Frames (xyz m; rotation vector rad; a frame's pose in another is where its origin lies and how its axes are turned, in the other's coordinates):
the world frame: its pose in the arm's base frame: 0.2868 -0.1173 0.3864 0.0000 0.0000 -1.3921
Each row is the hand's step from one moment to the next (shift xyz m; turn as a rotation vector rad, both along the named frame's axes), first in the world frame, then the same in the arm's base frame.
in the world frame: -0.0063 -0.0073 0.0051 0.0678 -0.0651 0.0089
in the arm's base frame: -0.0083 0.0049 0.0051 -0.0520 -0.0783 0.0089
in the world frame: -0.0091 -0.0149 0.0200 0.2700 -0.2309 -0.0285
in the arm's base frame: -0.0163 0.0063 0.0200 -0.1792 -0.3067 -0.0285
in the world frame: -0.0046 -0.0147 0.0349 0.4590 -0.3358 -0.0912
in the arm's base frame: -0.0153 0.0019 0.0349 -0.2489 -0.5114 -0.0912
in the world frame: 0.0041 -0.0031 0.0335 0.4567 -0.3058 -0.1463
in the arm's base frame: -0.0023 -0.0046 0.0335 -0.2198 -0.5038 -0.1463
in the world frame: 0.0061 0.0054 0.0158 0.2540 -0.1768 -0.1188
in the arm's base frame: 0.0064 -0.0050 0.0158 -0.1288 -0.2814 -0.1188
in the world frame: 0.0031 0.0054 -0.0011 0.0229 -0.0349 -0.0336
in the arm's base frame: 0.0059 -0.0021 -0.0011 -0.0303 -0.0287 -0.0336
